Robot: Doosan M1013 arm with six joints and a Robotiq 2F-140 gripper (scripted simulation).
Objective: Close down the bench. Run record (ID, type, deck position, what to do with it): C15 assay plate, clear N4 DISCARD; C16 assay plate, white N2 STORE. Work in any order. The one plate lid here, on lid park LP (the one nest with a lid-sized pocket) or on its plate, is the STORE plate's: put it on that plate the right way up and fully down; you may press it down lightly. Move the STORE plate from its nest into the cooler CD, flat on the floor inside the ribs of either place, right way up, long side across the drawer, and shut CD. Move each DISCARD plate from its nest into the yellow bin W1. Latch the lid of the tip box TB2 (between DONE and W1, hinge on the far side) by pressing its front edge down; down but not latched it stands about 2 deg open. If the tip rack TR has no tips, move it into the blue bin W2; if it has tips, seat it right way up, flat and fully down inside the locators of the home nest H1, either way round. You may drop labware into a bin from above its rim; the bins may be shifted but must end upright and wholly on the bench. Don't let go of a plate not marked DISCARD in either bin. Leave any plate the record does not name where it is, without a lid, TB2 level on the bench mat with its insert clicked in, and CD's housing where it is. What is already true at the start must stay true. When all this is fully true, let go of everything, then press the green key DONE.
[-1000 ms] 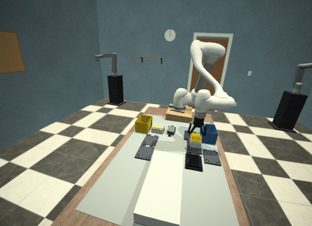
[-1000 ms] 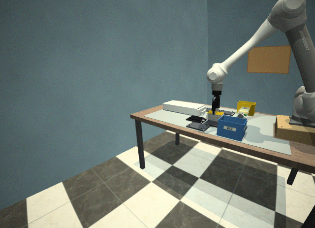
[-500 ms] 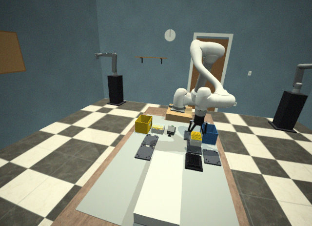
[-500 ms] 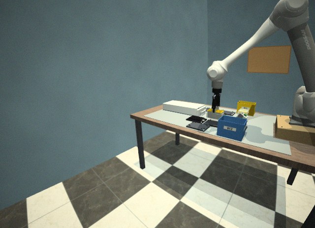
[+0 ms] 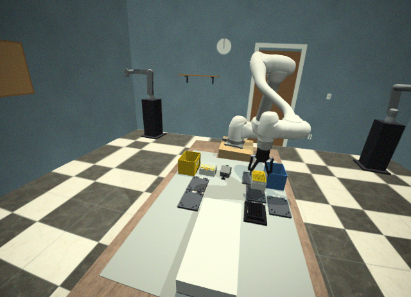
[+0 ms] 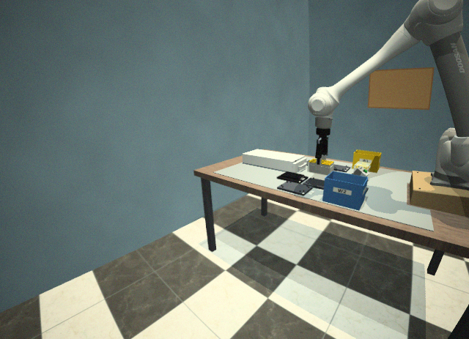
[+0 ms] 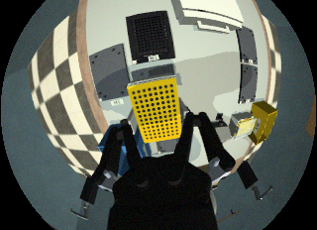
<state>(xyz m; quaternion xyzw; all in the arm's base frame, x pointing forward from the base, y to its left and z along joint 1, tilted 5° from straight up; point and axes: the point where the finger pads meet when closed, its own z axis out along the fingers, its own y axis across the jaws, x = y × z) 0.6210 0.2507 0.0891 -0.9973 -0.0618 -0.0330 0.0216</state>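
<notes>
The blue bin W2 is 19 cm behind my hand, 11 cm to the left of it and 9 cm below it. Round my hand: black plate 18 cm ahead, 1 cm to the left, 11 cm below; done key block 17 cm behind, 24 cm to the right, 8 cm below; yellow-topped tip rack 1 cm behind, 1 cm to the right, 1 cm below.
</notes>
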